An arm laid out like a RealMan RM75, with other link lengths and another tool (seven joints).
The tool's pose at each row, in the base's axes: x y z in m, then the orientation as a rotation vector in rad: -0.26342 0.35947 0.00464 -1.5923 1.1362 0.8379; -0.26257 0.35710 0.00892 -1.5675 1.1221 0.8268; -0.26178 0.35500 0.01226 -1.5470 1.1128 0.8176; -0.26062 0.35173 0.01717 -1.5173 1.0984 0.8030; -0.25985 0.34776 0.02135 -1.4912 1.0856 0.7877; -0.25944 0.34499 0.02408 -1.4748 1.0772 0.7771; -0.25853 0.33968 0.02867 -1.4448 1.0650 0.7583; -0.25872 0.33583 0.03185 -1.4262 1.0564 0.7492; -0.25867 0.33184 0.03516 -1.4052 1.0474 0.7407; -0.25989 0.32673 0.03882 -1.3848 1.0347 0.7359; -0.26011 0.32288 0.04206 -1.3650 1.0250 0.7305
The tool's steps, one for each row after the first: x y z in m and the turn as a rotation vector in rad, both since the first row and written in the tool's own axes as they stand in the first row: -0.00293 -0.00193 -0.00351 0.0239 -0.0164 -0.0097; -0.00511 -0.00352 -0.00649 0.0437 -0.0287 -0.0161; -0.00827 -0.00586 -0.01105 0.0732 -0.0464 -0.0266; -0.01069 -0.00753 -0.01607 0.1005 -0.0610 -0.0371; -0.01226 -0.00851 -0.01951 0.1182 -0.0699 -0.0445; -0.01464 -0.01032 -0.02593 0.1505 -0.0846 -0.0554; -0.01651 -0.01078 -0.03054 0.1690 -0.0954 -0.0616; -0.01838 -0.01149 -0.03532 0.1890 -0.1079 -0.0672; -0.02067 -0.01101 -0.04128 0.2062 -0.1239 -0.0735; -0.02261 -0.01146 -0.04591 0.2235 -0.1376 -0.0782
